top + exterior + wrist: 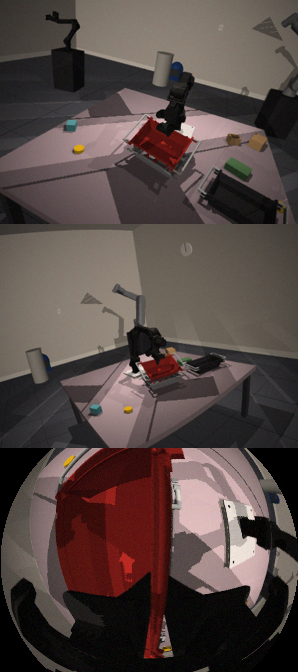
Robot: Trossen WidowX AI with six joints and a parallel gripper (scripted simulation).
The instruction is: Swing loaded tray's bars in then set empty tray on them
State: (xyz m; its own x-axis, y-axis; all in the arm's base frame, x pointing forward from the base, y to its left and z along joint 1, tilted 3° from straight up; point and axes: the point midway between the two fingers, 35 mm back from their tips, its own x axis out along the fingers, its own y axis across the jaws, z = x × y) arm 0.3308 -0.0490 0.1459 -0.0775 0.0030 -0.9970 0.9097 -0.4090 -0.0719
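My gripper tip is 70 mm short of the red tray and 30 mm to the left of it. Round my gripper tip: teal cube (40 mm behind, 570 mm to the right, 120 mm below); green block (40 mm behind, 410 mm to the left, 120 mm below).
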